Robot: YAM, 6 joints.
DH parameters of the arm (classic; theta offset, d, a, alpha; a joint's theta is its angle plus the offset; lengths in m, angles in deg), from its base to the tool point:
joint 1: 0 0.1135 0.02 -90
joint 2: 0 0 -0.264 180
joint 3: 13.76 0 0.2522 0
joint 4: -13.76 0 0.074 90
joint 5: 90 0 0 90
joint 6: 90 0.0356 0 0
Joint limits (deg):
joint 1: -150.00..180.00
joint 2: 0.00..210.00
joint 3: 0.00..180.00
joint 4: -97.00..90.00
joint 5: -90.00..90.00
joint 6: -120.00..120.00
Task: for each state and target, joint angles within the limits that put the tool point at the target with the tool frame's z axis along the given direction. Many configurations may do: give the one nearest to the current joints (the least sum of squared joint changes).
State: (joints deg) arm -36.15 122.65 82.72 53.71 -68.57 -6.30
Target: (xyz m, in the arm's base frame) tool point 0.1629 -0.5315 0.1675 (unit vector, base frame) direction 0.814 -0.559 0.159
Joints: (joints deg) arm -75.33 144.48 102.20 54.30 -40.22 -6.30
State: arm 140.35 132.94 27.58 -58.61 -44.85 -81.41
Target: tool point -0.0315 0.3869 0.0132 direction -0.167 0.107 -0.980
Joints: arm 93.82 133.54 73.17 -22.76 -9.18 -81.41
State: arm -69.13 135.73 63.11 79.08 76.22 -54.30
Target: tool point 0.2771 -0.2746 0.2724 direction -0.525 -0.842 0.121
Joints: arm -39.59 112.14 64.67 89.97 79.68 -54.30
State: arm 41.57 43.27 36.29 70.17 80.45 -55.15
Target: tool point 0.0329 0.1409 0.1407 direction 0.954 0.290 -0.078
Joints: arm 90.46 55.90 0.09 40.36 72.97 -55.15
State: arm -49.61 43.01 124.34 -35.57 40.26 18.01
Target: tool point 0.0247 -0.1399 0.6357 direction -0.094 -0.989 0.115
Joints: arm -75.00 82.49 147.42 -57.89 20.28 18.01
